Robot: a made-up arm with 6 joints. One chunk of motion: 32 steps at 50 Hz.
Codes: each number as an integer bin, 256 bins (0 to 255) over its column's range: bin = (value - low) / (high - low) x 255, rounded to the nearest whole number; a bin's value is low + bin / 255 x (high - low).
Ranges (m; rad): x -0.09..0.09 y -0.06..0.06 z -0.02..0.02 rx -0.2..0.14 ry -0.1..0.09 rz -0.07..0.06
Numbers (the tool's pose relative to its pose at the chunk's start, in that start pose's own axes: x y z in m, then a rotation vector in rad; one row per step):
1: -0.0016 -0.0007 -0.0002 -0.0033 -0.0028 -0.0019
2: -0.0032 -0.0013 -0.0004 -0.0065 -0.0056 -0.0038
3: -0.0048 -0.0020 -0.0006 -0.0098 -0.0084 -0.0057
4: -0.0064 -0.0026 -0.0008 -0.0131 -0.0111 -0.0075
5: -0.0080 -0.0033 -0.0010 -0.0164 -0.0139 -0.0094
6: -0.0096 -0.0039 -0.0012 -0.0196 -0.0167 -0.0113
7: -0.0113 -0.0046 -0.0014 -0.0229 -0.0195 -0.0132
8: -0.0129 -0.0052 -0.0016 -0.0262 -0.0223 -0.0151
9: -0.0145 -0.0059 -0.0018 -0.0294 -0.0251 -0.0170
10: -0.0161 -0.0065 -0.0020 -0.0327 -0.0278 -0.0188
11: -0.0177 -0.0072 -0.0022 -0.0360 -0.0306 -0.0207
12: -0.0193 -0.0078 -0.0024 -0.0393 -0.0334 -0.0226
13: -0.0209 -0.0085 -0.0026 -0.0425 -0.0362 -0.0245
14: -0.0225 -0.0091 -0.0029 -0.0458 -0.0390 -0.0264
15: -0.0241 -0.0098 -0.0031 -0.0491 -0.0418 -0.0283
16: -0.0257 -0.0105 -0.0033 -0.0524 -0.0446 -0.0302
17: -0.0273 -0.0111 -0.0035 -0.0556 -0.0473 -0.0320
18: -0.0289 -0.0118 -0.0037 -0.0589 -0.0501 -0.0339
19: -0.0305 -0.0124 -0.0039 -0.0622 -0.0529 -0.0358
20: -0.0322 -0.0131 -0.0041 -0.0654 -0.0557 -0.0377
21: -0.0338 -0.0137 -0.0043 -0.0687 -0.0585 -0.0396
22: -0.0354 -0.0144 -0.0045 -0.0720 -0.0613 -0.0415
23: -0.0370 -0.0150 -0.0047 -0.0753 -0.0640 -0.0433
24: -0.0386 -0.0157 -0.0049 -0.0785 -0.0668 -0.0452
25: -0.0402 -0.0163 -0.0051 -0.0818 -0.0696 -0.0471
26: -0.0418 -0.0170 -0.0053 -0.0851 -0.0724 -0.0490
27: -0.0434 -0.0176 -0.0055 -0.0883 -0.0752 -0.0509
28: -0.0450 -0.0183 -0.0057 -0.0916 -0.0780 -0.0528
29: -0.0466 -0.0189 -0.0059 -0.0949 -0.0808 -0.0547
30: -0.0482 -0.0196 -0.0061 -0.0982 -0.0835 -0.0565
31: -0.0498 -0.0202 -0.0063 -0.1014 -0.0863 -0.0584
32: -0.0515 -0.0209 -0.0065 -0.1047 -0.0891 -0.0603
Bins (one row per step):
1: 125 126 126 148 130 134
2: 123 125 125 145 127 130
3: 121 123 124 143 123 126
4: 118 122 122 140 119 123
5: 116 120 121 138 116 119
6: 114 119 120 135 112 115
7: 111 118 119 133 108 111
8: 109 116 117 130 104 108
9: 107 115 116 128 101 104
10: 105 114 115 125 97 100
11: 102 112 113 123 93 97
12: 100 111 112 121 89 93
13: 98 109 111 118 86 89
14: 96 108 109 116 82 86
15: 93 107 108 113 78 82
16: 91 105 106 111 74 78
17: 89 104 105 108 71 75
18: 87 102 104 106 67 71
19: 84 101 103 103 63 67
20: 82 100 101 101 59 63
21: 80 98 100 98 56 60
22: 77 97 99 96 52 56
23: 75 96 98 94 48 52
24: 73 94 96 91 45 49
25: 71 93 95 89 41 45
26: 68 91 94 86 37 41
27: 66 90 92 84 33 37
28: 64 89 91 81 30 34
29: 61 87 90 79 26 30
30: 59 86 89 76 22 26
31: 57 85 87 74 18 23
32: 55 83 86 71 15 19

